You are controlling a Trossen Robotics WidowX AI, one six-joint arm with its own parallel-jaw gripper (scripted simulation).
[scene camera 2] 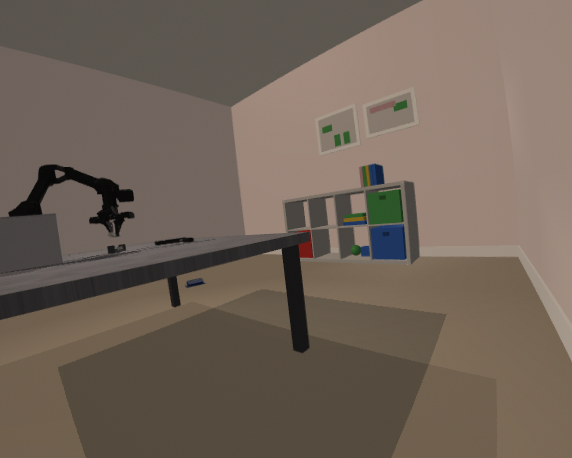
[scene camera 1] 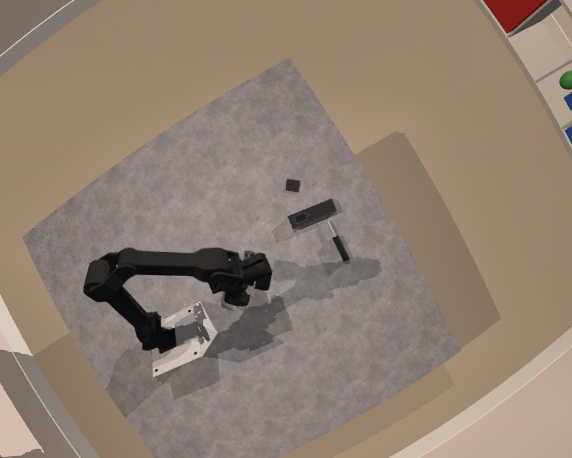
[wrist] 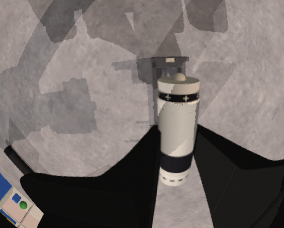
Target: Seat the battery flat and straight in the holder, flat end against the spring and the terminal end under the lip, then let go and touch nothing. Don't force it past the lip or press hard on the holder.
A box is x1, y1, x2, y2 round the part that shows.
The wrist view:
my gripper: [0, 124, 283, 227]
battery: [157, 73, 198, 185], held by my gripper
